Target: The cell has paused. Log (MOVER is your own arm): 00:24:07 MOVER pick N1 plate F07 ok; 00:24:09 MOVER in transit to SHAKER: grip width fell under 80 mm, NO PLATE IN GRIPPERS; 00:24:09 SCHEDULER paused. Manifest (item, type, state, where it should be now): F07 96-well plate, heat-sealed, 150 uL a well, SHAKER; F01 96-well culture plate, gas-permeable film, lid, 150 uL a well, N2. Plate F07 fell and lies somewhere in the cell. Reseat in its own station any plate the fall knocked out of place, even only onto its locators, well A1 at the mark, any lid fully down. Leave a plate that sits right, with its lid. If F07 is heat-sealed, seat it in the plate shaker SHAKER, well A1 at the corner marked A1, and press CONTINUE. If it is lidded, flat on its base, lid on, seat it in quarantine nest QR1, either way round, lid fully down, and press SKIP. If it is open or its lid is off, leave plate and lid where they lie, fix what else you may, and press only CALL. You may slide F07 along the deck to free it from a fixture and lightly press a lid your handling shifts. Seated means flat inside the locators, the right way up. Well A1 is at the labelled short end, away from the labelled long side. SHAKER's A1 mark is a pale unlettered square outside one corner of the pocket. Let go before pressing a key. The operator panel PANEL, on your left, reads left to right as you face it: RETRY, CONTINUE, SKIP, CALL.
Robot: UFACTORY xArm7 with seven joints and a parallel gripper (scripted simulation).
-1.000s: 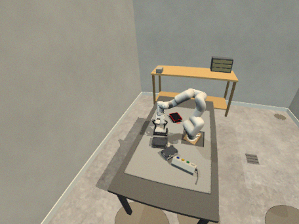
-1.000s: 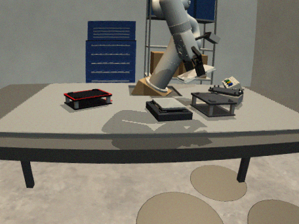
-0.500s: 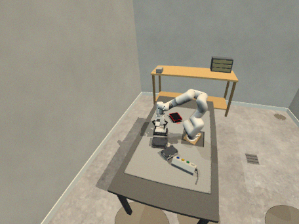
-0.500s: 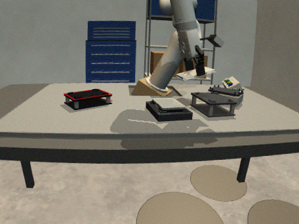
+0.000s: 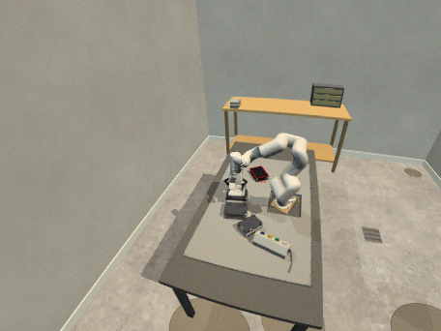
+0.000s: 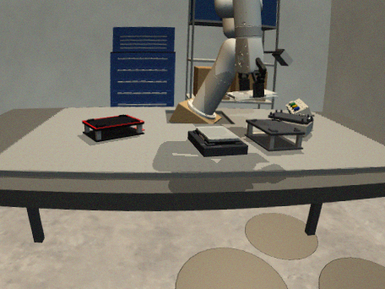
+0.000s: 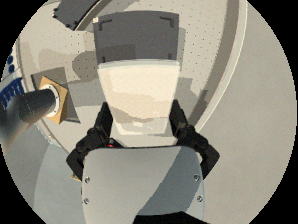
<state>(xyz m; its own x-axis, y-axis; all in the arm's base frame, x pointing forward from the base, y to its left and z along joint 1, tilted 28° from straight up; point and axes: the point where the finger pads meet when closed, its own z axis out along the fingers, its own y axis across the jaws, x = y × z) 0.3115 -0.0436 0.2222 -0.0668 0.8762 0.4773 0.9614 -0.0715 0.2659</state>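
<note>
The pale plate is 10 mm below my hand. From my hand the other things lie so: pale lid: 10 mm ahead, 100 mm to the right, 120 mm below.
</note>
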